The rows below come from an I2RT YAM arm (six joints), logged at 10 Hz.
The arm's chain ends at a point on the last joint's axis. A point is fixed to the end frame.
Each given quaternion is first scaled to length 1.
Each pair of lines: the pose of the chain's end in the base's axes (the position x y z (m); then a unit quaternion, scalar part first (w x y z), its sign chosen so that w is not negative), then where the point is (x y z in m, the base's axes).
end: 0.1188, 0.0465, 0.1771, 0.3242, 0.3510, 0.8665, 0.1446
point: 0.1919 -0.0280 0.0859
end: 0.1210, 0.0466, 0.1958, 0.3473, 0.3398, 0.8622, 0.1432
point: 0.1988 -0.0294 0.1098
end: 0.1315, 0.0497, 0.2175, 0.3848, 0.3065, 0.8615, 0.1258
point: 0.2170 -0.0298 0.1428
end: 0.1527, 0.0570, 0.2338, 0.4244, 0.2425, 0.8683, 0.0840
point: 0.2476 -0.0257 0.1759
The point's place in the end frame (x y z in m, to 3 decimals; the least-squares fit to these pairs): -0.050 -0.059 0.115
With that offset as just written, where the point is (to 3 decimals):
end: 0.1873, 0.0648, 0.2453, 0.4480, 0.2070, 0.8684, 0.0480
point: 0.286 -0.021 0.199
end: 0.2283, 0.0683, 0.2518, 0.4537, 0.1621, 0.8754, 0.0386
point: 0.333 -0.013 0.211
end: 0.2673, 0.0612, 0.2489, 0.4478, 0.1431, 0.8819, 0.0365
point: 0.374 -0.017 0.208
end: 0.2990, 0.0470, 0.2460, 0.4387, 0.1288, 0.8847, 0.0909
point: 0.411 -0.019 0.199
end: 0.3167, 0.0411, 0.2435, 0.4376, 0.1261, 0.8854, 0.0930
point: 0.429 -0.024 0.196
